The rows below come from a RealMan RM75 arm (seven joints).
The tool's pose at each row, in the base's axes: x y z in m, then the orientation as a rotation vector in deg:
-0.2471 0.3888 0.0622 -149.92 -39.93 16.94
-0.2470 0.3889 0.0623 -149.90 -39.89 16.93
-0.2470 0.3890 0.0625 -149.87 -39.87 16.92
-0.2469 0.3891 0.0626 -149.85 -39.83 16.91
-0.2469 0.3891 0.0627 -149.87 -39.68 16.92
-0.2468 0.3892 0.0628 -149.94 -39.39 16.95
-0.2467 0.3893 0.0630 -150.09 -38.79 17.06
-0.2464 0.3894 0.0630 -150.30 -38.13 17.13
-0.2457 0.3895 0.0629 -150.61 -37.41 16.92
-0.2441 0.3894 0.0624 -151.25 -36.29 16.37
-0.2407 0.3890 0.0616 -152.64 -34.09 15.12
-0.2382 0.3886 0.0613 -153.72 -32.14 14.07
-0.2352 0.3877 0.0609 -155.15 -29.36 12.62
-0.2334 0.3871 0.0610 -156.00 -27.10 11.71
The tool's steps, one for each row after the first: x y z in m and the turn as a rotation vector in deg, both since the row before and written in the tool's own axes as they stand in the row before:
0.0001 -0.0001 -0.0001 0.03 0.02 0.02
0.0000 -0.0002 -0.0001 0.03 0.02 0.00
0.0001 -0.0001 -0.0001 0.03 0.02 0.02
0.0000 0.0000 -0.0001 0.02 0.02 0.10
0.0001 -0.0001 -0.0001 0.02 0.03 0.21
0.0001 -0.0001 -0.0002 0.04 0.03 0.45
0.0003 0.0000 -0.0001 -0.01 0.06 0.50
0.0007 0.0002 -0.0001 -0.11 0.25 0.52
0.0014 0.0009 -0.0001 -0.35 0.53 0.81
0.0029 0.0020 -0.0004 -0.85 1.13 1.60
0.0021 0.0014 -0.0005 -0.63 0.96 1.38
0.0024 0.0020 -0.0007 -0.85 1.33 1.95
0.0014 0.0011 -0.0007 -0.41 0.91 1.56

